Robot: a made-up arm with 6 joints. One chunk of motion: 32 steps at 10 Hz.
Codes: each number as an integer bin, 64 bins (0 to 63) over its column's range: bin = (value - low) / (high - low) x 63, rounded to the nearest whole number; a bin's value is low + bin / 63 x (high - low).
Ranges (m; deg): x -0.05..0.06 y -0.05..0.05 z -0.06..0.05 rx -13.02..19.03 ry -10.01..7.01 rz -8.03..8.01
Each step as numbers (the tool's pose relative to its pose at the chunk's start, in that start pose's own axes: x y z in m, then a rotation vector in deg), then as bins.
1 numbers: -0.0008 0.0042 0.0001 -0.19 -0.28 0.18
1 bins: 28 34 34 25 36 32
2 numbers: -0.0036 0.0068 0.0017 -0.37 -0.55 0.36
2 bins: 27 36 35 25 35 33
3 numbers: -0.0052 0.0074 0.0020 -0.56 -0.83 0.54
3 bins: 26 36 36 24 34 34
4 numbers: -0.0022 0.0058 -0.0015 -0.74 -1.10 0.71
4 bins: 27 35 34 24 33 34
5 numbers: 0.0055 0.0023 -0.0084 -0.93 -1.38 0.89
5 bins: 32 33 30 24 32 35
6 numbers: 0.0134 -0.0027 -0.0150 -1.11 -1.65 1.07
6 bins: 36 30 26 23 31 36
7 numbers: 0.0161 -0.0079 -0.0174 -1.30 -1.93 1.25
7 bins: 38 27 24 23 30 36
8 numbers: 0.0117 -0.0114 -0.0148 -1.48 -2.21 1.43
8 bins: 35 24 26 23 29 37
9 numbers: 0.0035 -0.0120 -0.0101 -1.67 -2.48 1.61
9 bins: 31 24 29 22 28 38
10 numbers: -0.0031 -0.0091 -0.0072 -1.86 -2.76 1.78
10 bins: 27 26 30 22 27 39
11 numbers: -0.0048 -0.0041 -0.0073 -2.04 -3.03 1.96
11 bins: 26 29 30 22 26 39
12 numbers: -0.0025 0.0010 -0.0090 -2.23 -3.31 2.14
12 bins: 27 32 29 21 25 40
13 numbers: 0.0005 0.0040 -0.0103 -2.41 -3.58 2.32
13 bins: 29 34 28 21 24 41
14 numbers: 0.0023 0.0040 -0.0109 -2.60 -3.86 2.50
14 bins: 30 34 28 20 23 41
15 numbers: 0.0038 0.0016 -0.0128 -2.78 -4.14 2.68
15 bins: 31 33 27 20 22 42
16 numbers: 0.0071 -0.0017 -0.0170 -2.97 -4.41 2.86
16 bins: 33 30 25 20 21 43
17 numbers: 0.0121 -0.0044 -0.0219 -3.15 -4.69 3.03
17 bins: 36 29 22 19 20 43
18 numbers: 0.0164 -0.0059 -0.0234 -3.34 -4.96 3.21
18 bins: 38 28 21 19 19 44
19 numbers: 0.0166 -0.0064 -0.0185 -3.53 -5.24 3.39
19 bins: 38 27 24 19 18 45
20 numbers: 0.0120 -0.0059 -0.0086 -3.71 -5.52 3.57
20 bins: 36 28 29 18 17 46
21 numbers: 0.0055 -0.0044 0.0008 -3.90 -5.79 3.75
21 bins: 32 29 35 18 16 46
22 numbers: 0.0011 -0.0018 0.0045 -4.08 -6.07 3.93
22 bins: 29 30 37 18 15 47
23 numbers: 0.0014 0.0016 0.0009 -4.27 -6.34 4.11
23 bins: 29 33 35 17 14 48
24 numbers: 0.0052 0.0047 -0.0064 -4.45 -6.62 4.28
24 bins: 32 34 31 17 13 48
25 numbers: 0.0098 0.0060 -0.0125 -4.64 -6.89 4.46
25 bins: 34 35 27 16 12 49
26 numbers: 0.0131 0.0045 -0.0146 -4.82 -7.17 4.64
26 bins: 36 34 26 16 11 50
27 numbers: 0.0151 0.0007 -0.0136 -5.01 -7.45 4.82
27 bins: 37 32 27 16 9 50
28 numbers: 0.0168 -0.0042 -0.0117 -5.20 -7.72 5.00
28 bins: 38 29 28 15 8 51
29 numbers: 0.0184 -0.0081 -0.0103 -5.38 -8.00 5.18
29 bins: 39 26 28 15 7 52
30 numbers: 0.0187 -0.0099 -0.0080 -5.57 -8.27 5.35
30 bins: 39 25 30 15 6 53
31 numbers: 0.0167 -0.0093 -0.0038 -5.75 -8.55 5.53
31 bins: 38 26 32 14 5 53
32 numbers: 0.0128 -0.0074 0.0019 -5.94 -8.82 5.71
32 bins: 36 27 35 14 4 54
